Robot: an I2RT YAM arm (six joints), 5 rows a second.
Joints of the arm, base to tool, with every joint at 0 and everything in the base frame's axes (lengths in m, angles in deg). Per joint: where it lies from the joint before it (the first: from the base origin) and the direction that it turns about. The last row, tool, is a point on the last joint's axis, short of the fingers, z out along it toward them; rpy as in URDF.
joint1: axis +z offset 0 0 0.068
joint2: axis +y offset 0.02 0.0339 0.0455
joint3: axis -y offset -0.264 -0.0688 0
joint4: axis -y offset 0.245 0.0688 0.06
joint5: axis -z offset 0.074 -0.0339 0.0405
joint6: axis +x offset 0.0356 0 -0.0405
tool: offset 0 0 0 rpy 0 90 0
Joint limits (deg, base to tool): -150..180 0..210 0..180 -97..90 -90..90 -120..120
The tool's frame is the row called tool.
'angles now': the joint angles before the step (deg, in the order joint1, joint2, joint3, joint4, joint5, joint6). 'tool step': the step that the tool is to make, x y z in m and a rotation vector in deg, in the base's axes. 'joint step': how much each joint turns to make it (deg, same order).
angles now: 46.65, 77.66, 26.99, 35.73, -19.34, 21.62
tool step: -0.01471, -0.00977, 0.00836, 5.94, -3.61, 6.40
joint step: 0.06, -4.12, -4.06, 6.80, -6.50, 0.17
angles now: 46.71, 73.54, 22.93, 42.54, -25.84, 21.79
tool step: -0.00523, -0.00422, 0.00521, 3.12, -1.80, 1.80
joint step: -0.03, -1.63, -1.53, 3.72, -1.91, 0.70
